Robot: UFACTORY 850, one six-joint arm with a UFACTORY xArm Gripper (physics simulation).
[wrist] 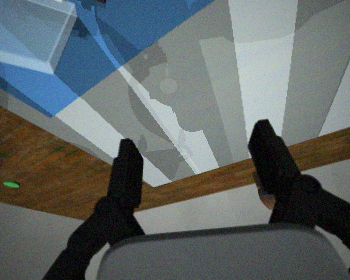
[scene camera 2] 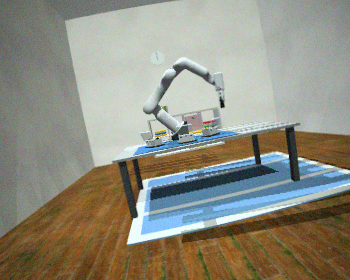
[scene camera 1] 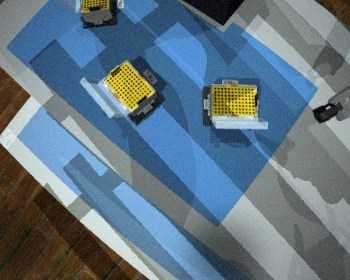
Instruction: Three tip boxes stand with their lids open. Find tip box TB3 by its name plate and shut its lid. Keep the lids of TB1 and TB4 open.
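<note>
Three tip boxes with yellow racks show in scene camera 1: a right box [scene camera 1: 234, 100], a middle box [scene camera 1: 129, 86], turned at an angle, and a top-left box [scene camera 1: 99, 19], cut off by the frame edge. Their clear lids stand open: the right lid [scene camera 1: 240, 123], the middle lid [scene camera 1: 102, 97] and the partly visible top-left lid [scene camera 1: 70, 4]. The name plates are too blurred to read. Part of a clear lid [wrist: 35, 35] shows in the wrist view. My gripper [scene camera 1: 323, 112] [scene camera 2: 222, 103] [wrist: 192, 140] is open and empty, high above the table, right of the right box in scene camera 1.
The boxes stand on a blue mat [scene camera 1: 215, 200] on the table [scene camera 2: 280, 127]. A black shape [scene camera 1: 215, 7] lies at the top edge of scene camera 1. In scene camera 2, a pink panel [scene camera 2: 193, 122] and coloured items [scene camera 2: 209, 123] stand behind the boxes, near the arm's base.
</note>
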